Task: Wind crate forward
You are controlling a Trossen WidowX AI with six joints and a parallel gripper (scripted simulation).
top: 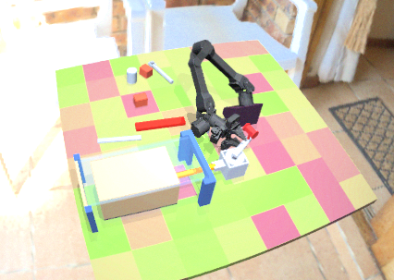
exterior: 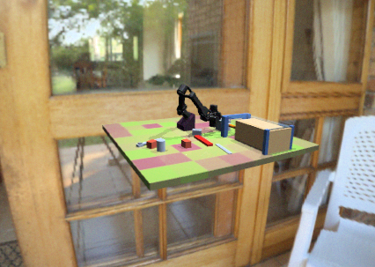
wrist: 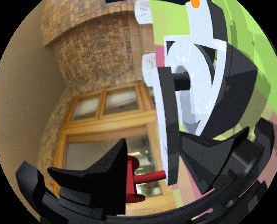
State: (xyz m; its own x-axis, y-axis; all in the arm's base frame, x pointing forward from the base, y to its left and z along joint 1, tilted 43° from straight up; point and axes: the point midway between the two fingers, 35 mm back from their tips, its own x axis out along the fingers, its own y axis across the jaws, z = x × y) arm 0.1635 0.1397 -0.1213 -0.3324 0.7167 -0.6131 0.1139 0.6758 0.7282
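My gripper tip is now 1 cm to the left of the winch handle and 1 cm above it. Round my gripper tip: grey block 5 cm ahead, 26 cm to the right, 11 cm below; grey winch 4 cm ahead, 1 cm to the left, 9 cm below; red grip 4 cm behind, 3 cm to the right, 2 cm above.
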